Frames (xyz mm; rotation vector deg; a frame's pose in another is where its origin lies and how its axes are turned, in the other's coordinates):
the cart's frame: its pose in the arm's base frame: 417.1 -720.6 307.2 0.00 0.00 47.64
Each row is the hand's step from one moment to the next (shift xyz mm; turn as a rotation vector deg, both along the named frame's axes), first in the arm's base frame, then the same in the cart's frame.
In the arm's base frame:
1: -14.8 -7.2 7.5 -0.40 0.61 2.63
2: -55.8 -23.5 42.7 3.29 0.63 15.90
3: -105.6 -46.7 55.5 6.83 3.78 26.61
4: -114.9 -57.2 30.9 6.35 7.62 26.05
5: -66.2 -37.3 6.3 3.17 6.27 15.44
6: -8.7 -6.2 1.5 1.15 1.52 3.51
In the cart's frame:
1: -15.3 6.1 7.5 0.18 0.71 2.63
2: -55.0 25.4 42.7 2.68 -2.01 15.90
3: -105.7 46.6 55.5 7.40 -2.50 26.61
4: -119.7 46.4 30.9 9.91 0.44 26.05
5: -72.2 23.8 6.3 6.77 1.88 15.44
6: -10.4 2.3 1.5 1.90 0.17 3.51

